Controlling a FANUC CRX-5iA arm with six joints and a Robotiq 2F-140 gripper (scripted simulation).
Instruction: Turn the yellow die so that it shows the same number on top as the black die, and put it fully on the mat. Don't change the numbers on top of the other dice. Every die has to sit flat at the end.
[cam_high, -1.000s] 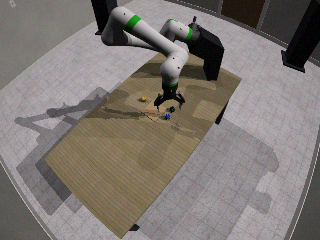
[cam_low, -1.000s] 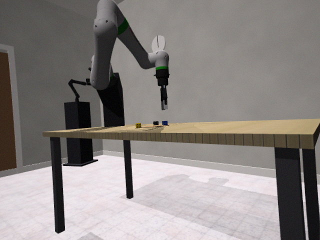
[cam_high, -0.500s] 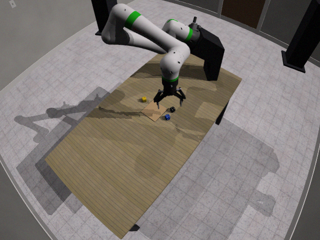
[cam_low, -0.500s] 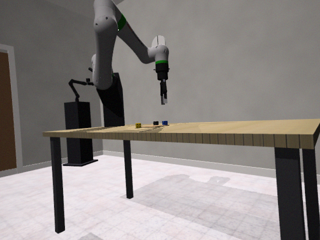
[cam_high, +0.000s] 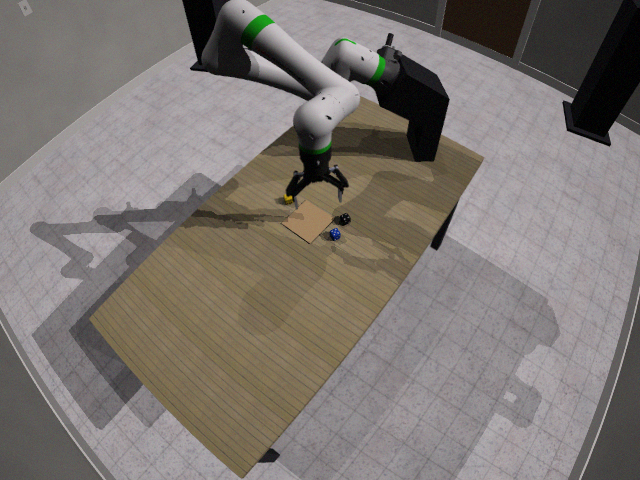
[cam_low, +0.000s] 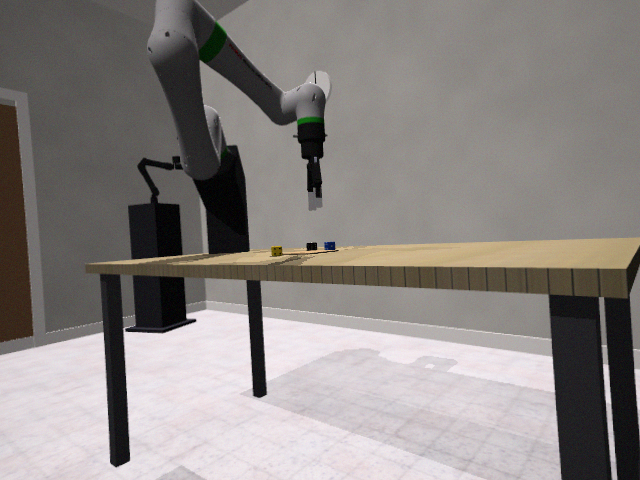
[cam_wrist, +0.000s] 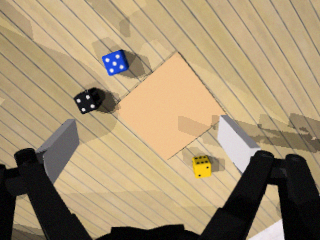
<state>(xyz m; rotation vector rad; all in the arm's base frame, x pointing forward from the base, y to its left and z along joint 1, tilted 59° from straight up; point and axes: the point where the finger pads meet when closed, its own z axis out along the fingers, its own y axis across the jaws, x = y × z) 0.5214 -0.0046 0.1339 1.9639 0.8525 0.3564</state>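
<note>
Right now the yellow die is 80 mm behind my hand, 150 mm to the right of it and 140 mm below it. Round my hand: tan mat: 10 mm behind, 50 mm to the right, 150 mm below; then black die: 60 mm behind, 80 mm to the left, 140 mm below; then blue die: 20 mm ahead, 70 mm to the left, 140 mm below.
</note>
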